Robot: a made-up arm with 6 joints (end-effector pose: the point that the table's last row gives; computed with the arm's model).
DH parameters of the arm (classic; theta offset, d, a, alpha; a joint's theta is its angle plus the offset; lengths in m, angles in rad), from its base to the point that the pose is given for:
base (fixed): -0.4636 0 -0.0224 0
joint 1: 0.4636 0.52 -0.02 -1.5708
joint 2: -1.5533 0 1.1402 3.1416
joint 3: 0.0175 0 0.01 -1.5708
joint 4: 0 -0.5 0 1.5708
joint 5: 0 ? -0.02 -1.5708
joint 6: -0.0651 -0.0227 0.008 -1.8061
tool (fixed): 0.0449 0.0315 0 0
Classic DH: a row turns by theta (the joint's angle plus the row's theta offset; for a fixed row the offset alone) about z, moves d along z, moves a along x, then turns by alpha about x.
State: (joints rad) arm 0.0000 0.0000 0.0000 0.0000 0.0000 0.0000
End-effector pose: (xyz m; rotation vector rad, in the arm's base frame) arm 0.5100 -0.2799 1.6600 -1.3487 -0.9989 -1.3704
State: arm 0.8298 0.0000 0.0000 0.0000 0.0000 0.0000
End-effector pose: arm 0.5516 0.2053 1.6600 -0.7692 -1.3484 -0.7318
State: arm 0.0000 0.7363 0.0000 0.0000 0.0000 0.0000
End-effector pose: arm 1.1331 -0.2799 0.9953 -1.6670 -0.4936 -0.7549
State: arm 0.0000 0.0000 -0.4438 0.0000 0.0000 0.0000
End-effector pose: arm 0.4586 -0.2799 1.4324 -1.5633 -0.6975 -1.0053
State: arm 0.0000 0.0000 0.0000 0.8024 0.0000 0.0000
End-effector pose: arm 0.5100 -0.1987 1.8715 -1.9098 -1.6438 -0.9848
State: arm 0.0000 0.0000 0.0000 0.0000 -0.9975 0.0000
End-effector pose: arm 0.4878 -0.2799 1.6394 -1.7350 -0.3091 -0.5265
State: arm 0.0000 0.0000 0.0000 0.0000 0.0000 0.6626
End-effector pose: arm 0.5100 -0.2802 1.6394 -1.8176 -1.5325 -1.0703
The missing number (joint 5, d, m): 0.32
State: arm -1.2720 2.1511 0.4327 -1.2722 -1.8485 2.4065
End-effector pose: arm 0.0605 -0.5353 -0.5165 -0.2467 -0.5869 -1.1110
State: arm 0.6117 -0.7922 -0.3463 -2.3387 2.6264 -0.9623
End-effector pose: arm -0.3879 0.0108 1.3405 -1.0079 -1.0333 2.2316
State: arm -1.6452 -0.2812 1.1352 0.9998 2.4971 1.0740
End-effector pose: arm -0.0980 0.5416 2.1601 -0.5717 1.1963 -0.9863
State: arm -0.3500 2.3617 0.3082 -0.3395 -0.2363 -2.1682
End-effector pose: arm 0.2661 -0.4381 -0.7210 0.6708 -2.4370 1.2397
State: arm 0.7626 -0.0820 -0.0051 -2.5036 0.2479 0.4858
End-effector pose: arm 0.1392 0.4971 1.5511 -0.0640 0.6357 -0.8522
